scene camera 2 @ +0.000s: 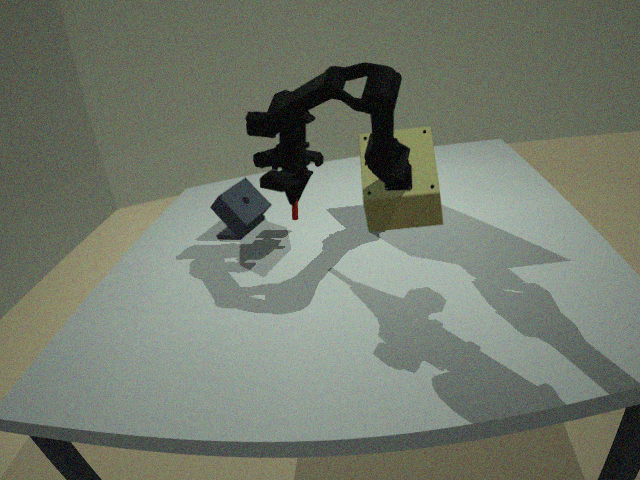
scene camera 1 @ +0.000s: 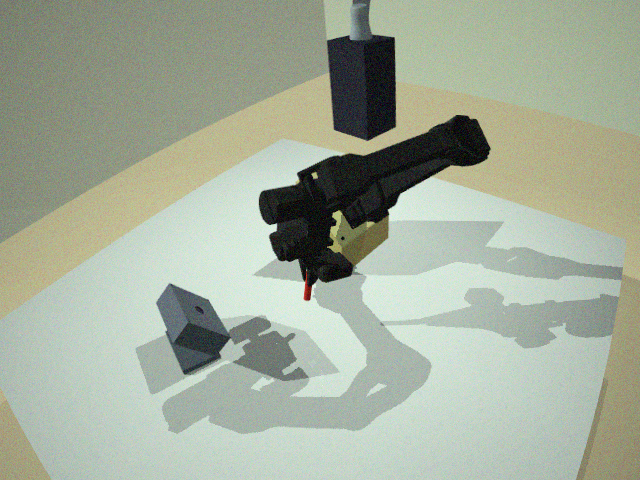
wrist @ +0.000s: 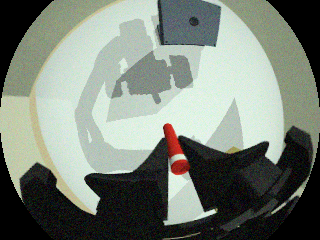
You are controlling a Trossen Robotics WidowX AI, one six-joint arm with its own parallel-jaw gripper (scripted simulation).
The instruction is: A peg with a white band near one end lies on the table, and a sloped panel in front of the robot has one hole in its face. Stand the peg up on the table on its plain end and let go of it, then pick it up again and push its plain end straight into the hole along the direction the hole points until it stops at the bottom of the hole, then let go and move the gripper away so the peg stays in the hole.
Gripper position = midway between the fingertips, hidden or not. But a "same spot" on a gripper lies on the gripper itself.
Labels:
My gripper shows in scene camera 2, in scene camera 1 (308,283) and in the wrist view. The same spot on my gripper: (scene camera 2: 300,178) is (wrist: 204,193).

